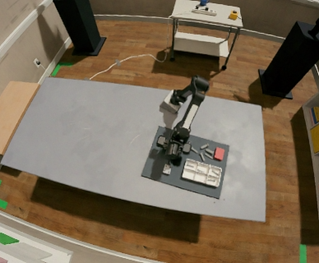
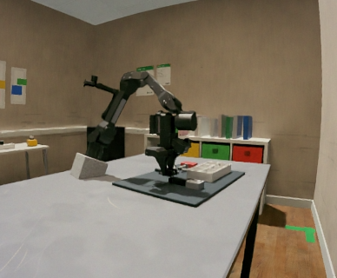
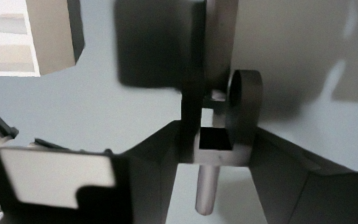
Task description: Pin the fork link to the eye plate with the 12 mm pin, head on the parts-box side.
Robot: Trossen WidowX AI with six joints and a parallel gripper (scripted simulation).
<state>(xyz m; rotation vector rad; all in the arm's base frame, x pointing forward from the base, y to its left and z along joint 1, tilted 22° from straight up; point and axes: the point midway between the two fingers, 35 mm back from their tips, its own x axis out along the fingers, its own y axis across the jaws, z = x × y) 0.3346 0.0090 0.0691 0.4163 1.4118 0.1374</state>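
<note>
The fork link lies 30 mm below my hand. Round my hand: eye plate (60 mm below, 40 mm ahead, 10 mm to the right); mat (100 mm to the left, 70 mm below, 40 mm ahead); grey block (110 mm ahead, 50 mm below, 20 mm to the right).
</note>
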